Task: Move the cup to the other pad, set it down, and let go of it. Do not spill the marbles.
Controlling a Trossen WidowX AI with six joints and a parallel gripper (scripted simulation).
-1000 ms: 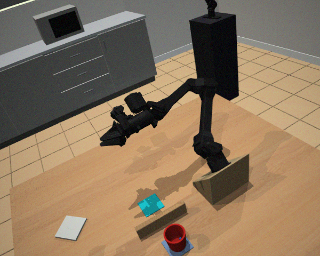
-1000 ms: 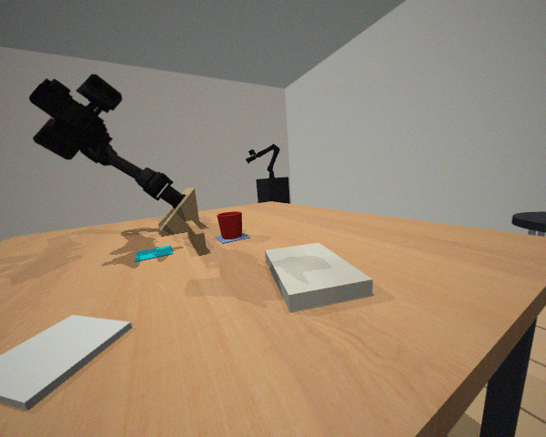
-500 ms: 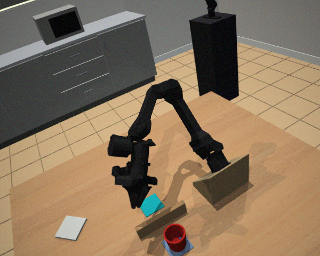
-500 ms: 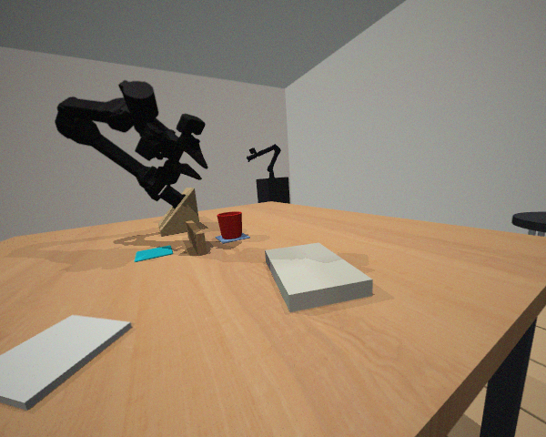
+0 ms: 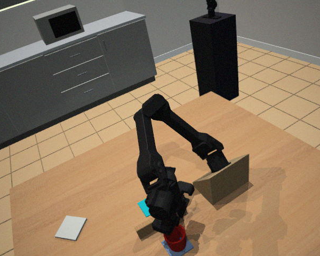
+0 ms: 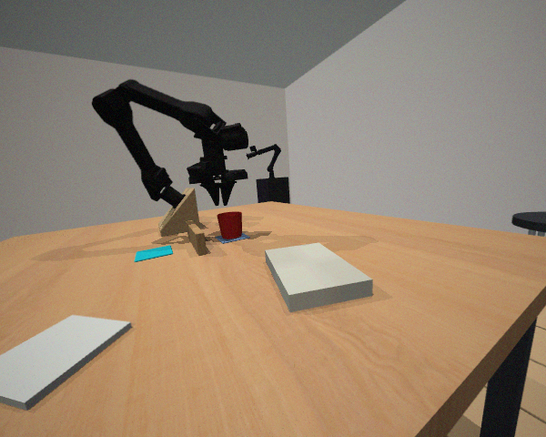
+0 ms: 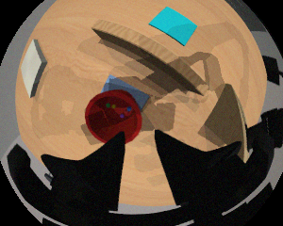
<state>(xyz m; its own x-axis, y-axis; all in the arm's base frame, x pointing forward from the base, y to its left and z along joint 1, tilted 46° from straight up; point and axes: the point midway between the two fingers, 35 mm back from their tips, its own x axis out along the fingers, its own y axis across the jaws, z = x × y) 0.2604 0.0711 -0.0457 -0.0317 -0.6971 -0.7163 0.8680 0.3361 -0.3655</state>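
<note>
Right now my gripper tip is 60 mm above the red cup, 30 mm short of it and 10 mm to the right of it. Also, from my gripper tip: wooden bar: 90 mm to the right, 80 mm below, 30 mm ahead; white block: 370 mm ahead, 90 mm below, 20 mm to the left; cyan pad: 200 mm to the right, 110 mm below, 20 mm ahead.
</note>
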